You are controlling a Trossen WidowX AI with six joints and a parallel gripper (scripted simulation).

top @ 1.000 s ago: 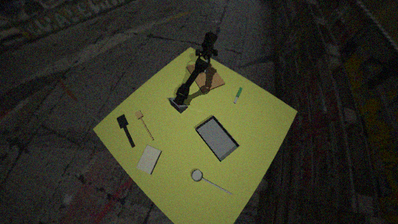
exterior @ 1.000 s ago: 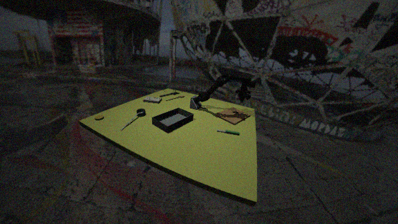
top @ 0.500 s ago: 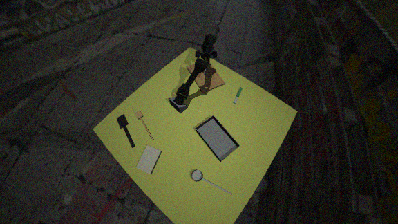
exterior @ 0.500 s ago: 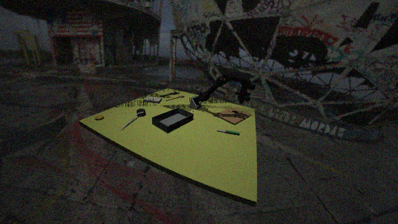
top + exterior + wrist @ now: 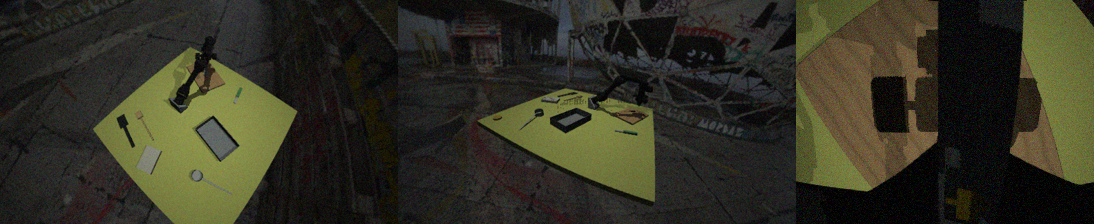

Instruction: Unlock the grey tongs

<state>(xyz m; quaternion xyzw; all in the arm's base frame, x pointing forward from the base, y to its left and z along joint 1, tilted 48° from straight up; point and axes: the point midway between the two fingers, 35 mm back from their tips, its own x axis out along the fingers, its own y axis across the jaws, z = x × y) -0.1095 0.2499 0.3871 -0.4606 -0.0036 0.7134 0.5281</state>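
The wooden board lies 100 mm below my gripper tip, 40 mm to the right of it and 40 mm ahead of it. From my gripper tip the other things lie so: green-handled tool 410 mm ahead, 100 mm below, 20 mm to the right; then yellow lock piece 40 mm above; then roasting tin 520 mm ahead, 450 mm to the right, 80 mm below.
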